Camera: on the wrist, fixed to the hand. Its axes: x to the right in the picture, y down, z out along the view.
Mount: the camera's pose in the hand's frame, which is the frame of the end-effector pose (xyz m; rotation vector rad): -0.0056 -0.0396 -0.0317 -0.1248 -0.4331 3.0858
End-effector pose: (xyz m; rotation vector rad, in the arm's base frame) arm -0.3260 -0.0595 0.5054 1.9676 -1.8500 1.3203
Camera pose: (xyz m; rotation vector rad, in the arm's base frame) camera -0.3066 -0.0261 0.5388 1.3150 1.6506 0.1050
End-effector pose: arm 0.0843 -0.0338 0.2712 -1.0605 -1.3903 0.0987
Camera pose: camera 0.0887 -0.0768 0.2983 1.8162 -1.0478 -1.9498
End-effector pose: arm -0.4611 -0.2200 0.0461 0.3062 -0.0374 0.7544
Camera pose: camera -0.4407 -0.2418 0.0047 0.0054 0.7508 -2.3097
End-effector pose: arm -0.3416 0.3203 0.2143 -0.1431 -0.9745 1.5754
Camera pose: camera -0.2913 0.3284 0.2172 0.7632 0.1193 -1.3054
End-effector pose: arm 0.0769 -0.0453 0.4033 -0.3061 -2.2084 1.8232
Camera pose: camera 0.0928 -0.0253 0.4475 1.4790 -0.1151 -0.2653
